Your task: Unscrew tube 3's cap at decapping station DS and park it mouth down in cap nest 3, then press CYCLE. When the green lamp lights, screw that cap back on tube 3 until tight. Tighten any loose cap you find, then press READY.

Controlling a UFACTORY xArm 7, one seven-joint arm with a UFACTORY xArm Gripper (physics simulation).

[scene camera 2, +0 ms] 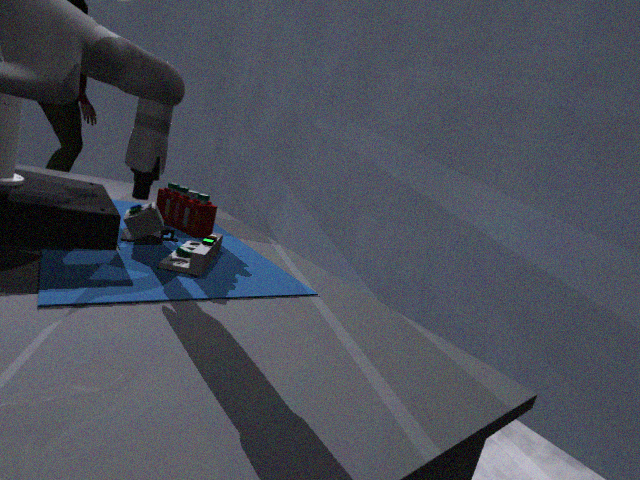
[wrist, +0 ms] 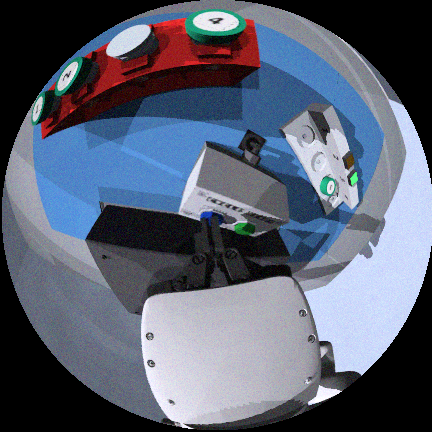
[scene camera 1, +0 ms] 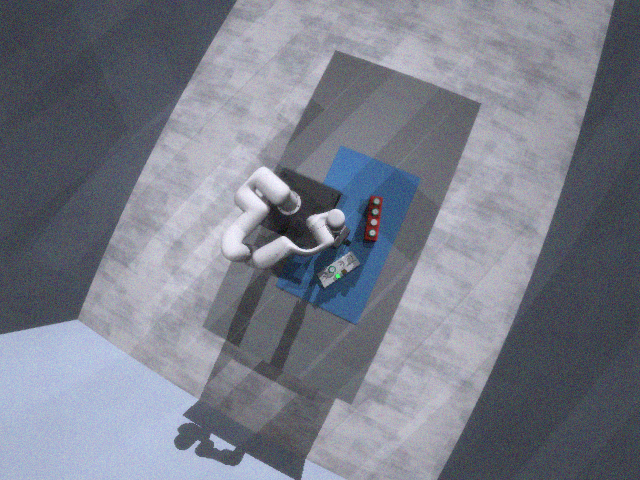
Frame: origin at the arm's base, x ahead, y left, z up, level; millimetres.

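Seen in the pictures: gripper, between the fingertips: [scene camera 2: 140,198] [wrist: 209,227]; arm's base, origin of its link: [scene camera 1: 288,202].
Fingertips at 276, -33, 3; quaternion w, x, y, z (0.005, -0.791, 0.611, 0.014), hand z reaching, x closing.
Offsets run from my fingertips to a thing's top centre, as dx, dy, dz. "*": to the spot under its first point. Level surfaces: height alone.
My gripper [scene camera 2: 140,196] [wrist: 209,227] is shut and empty, its tips at the blue button {* +1, +5, -18} [wrist: 204,215] on the grey button box {+9, -32, -5} [scene camera 2: 144,224] [wrist: 235,175]; contact cannot be told. A green button {-18, -48, -14} [wrist: 245,228] is beside it. The red rack {+156, +103, +14} [scene camera 1: 379,217] [scene camera 2: 180,212] [wrist: 175,55] holds the tubes. Green-rimmed caps sit at 1 [wrist: 38,108], 2 [wrist: 69,76] and 4 {+173, +27, +32} [wrist: 216,25]; tube 3 {* +156, +72, +30} [wrist: 131,42] shows a grey-white top without green rim. A green cap {+46, -209, -60} [wrist: 328,186] sits on the white panel {+76, -197, -35} [scene camera 1: 354,260] [scene camera 2: 193,267] [wrist: 305,120]. The green lamp {+87, -229, -35} [scene camera 1: 338,275] [scene camera 2: 208,240] [wrist: 353,178] is lit; the amber lamp {+110, -197, -35} [wrist: 349,160] is dark.
A small black fixture {* +77, -48, -78} [wrist: 252,142] stands behind the button box. The black base block [scene camera 1: 315,193] [scene camera 2: 62,222] [wrist: 150,225] is beside the blue mat {dz -89} [scene camera 1: 356,165] [scene camera 2: 268,284] [wrist: 150,135]. A person [scene camera 2: 67,131] stands behind the table in the second scene view.
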